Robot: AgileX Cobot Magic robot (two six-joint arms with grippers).
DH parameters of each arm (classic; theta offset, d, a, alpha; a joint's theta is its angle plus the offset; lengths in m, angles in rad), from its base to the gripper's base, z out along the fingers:
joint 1: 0 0.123 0 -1.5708
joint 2: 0.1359 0 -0.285 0
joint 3: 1.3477 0 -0.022 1.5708
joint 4: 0 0.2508 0 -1.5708
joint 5: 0 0 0.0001 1.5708
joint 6: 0 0.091 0 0
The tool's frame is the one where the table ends.
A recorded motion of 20 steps. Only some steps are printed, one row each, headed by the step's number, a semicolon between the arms.
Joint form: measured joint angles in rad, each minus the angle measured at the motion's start. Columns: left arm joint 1, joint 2, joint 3, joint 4, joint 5, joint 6; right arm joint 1, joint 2, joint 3, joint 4, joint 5, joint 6.
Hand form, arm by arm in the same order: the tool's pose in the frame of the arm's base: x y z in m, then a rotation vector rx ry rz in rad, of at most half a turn. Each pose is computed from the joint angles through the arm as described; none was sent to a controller.
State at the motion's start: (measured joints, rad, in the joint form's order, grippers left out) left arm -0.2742 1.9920 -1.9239 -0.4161 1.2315 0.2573; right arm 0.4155 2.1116 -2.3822 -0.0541 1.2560 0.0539
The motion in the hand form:
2: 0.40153 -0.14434 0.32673 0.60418 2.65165 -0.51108; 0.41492 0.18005 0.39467 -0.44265 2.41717 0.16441
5: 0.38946 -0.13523 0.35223 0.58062 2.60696 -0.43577; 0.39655 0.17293 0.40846 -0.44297 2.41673 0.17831
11: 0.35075 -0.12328 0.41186 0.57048 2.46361 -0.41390; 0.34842 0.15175 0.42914 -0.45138 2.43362 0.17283
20: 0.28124 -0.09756 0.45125 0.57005 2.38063 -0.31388; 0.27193 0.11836 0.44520 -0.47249 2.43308 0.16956
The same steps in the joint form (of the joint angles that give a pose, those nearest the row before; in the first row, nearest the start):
2: 0.0000 -0.0348 0.0000 0.0568 0.0036 -0.0315; 0.0000 -0.0411 0.0232 0.0223 0.0000 -0.0017
5: 0.0020 -0.0997 0.0000 0.1147 0.0060 -0.0579; 0.0000 -0.1241 0.1041 0.0327 0.0000 -0.0017
11: 0.0020 -0.2536 0.0000 0.1289 0.0139 -0.0664; 0.0000 -0.3317 0.3289 0.0334 0.0012 -0.0057
20: 0.0020 -0.5052 0.1499 0.2026 0.0262 -0.0664; 0.0000 -0.6308 0.6290 0.0370 0.0038 -0.0224

